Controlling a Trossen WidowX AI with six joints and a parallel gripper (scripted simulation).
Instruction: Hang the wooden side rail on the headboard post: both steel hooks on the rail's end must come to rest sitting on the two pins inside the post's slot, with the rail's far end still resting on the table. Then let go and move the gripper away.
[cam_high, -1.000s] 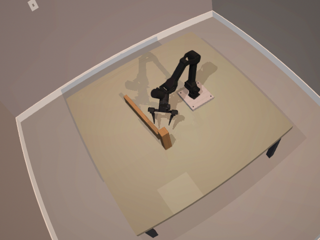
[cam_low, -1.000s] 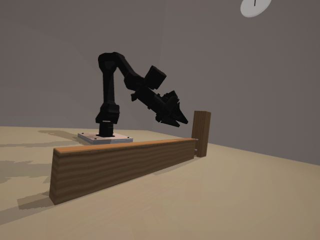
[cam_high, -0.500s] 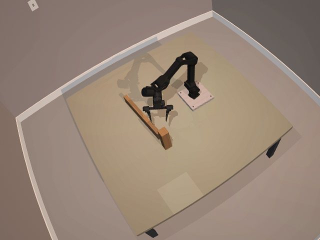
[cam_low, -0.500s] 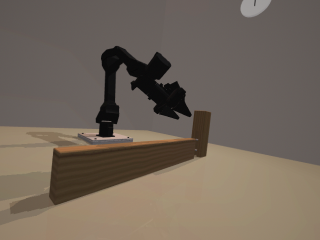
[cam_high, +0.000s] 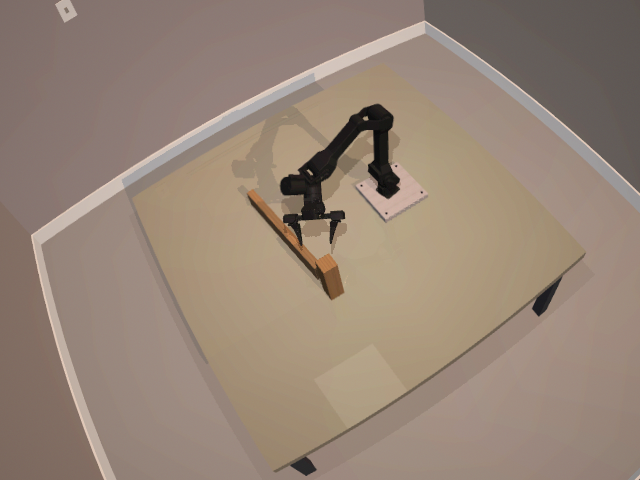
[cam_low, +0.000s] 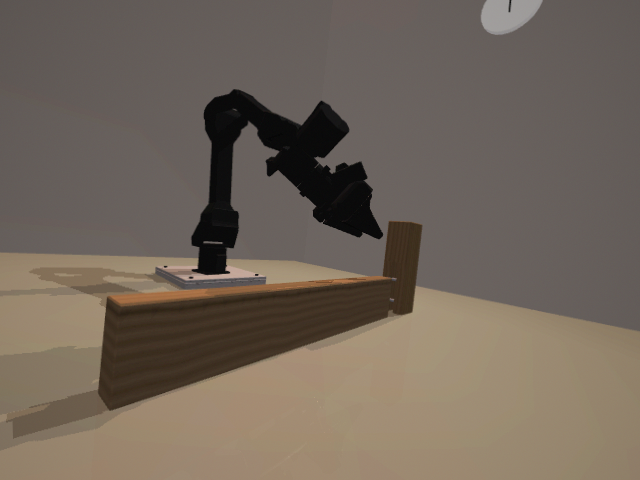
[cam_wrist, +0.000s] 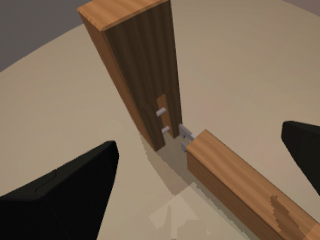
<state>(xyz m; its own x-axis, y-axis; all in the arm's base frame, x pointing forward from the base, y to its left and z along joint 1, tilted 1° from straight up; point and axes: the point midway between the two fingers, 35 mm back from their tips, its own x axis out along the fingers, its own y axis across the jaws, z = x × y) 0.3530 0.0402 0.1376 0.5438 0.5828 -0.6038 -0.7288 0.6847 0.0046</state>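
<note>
The headboard post is 30 mm ahead of my gripper tip, 90 mm to the left of it and 60 mm below it.
</note>
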